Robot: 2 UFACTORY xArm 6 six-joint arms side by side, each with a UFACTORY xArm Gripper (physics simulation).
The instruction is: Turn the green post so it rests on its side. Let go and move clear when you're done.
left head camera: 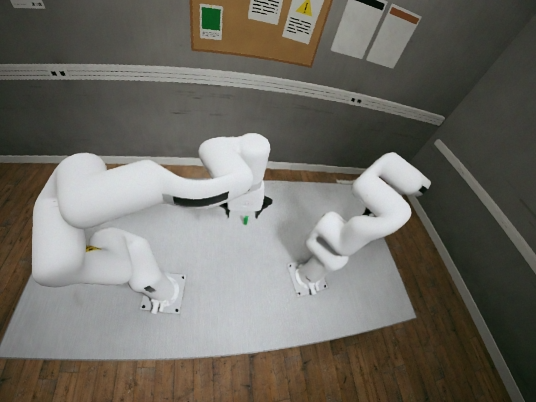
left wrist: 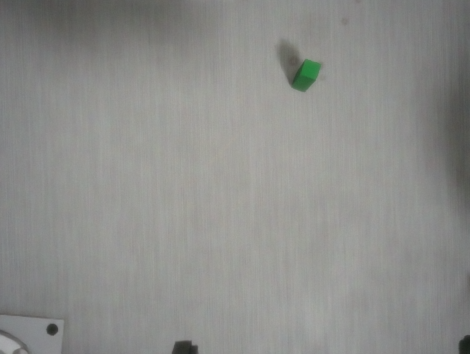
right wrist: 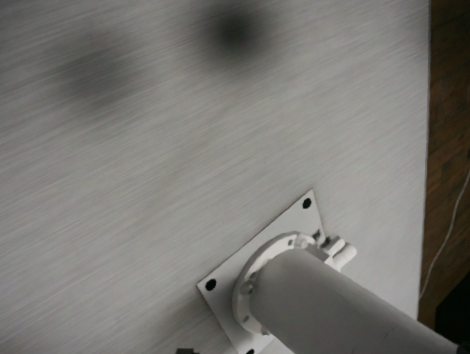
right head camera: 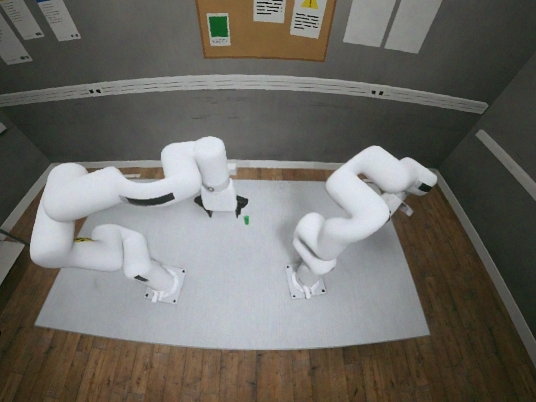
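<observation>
The green post stands upright on the grey mat, with its lighter top face and a darker side showing in the left wrist view. My left gripper is open and empty, pointing down above the mat. Its fingertips are apart from the post, which shows near the top of the left wrist view, far from the fingertips at the bottom edge. My right gripper is open and empty, at the far right, away from the post; the right arm largely hides it in the head views.
The grey mat carries both arm bases. The left base plate and right base plate are nearer the front than the post. A grey wall rises behind the mat.
</observation>
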